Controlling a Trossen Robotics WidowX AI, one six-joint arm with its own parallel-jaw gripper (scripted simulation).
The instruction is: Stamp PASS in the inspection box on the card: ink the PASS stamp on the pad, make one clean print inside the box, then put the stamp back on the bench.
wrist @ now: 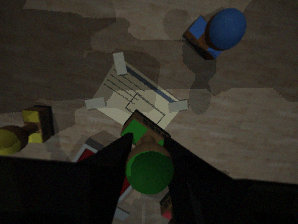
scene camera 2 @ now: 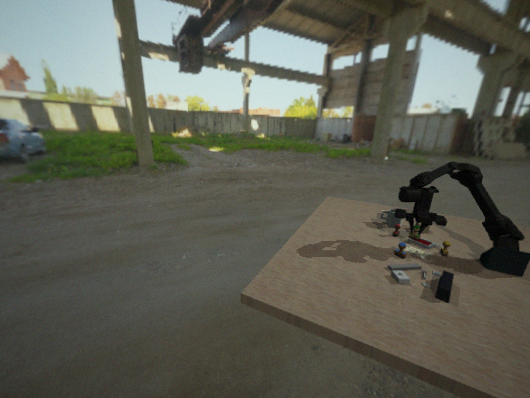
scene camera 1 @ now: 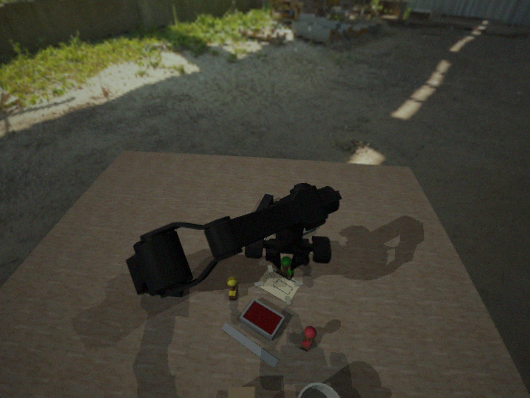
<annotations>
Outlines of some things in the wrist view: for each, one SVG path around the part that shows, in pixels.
My gripper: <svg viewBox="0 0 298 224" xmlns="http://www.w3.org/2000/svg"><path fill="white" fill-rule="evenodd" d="M164 138L163 147L170 153L174 166L174 174L168 188L176 224L298 224L298 184L268 182L247 178L233 179L199 158L171 137ZM133 133L126 133L105 148L78 162L0 155L0 224L112 224L126 176L125 165L132 149Z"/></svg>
A green stamp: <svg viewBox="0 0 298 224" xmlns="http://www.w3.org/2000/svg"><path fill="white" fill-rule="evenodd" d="M136 109L124 123L120 136L123 136L128 132L133 133L132 144L135 145L127 157L125 175L130 185L138 192L156 194L169 185L174 174L172 157L168 150L163 147L164 138L171 136Z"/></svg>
A blue stamp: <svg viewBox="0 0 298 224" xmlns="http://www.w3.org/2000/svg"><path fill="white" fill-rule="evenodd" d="M236 8L222 9L216 12L208 22L200 16L182 36L205 61L214 60L222 51L234 47L243 39L247 21L245 15Z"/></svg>
</annotations>
